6 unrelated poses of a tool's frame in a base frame.
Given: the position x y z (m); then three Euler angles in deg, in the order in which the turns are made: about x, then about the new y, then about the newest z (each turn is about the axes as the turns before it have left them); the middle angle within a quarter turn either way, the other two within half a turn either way.
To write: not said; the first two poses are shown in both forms.
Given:
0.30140, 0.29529, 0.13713, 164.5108, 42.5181, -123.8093
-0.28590, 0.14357, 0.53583, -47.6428, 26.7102, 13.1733
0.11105, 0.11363, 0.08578, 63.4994, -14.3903, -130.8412
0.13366, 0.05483, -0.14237, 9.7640, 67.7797, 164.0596
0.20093, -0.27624, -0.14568, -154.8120, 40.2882, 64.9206
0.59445, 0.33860, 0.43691, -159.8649, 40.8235, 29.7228
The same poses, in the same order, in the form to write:
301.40, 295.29, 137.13, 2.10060, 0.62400, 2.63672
-285.90, 143.57, 535.83, -0.19286, 0.48169, -0.82422
111.05, 113.63, 85.78, -2.84712, 0.84739, -0.85933
133.66, 54.83, -142.37, 2.82358, -1.17795, 0.23058
200.93, -276.24, -145.68, -1.23827, 0.13787, -2.34184
594.45, 338.60, 436.91, -0.78825, -0.37079, -2.43763

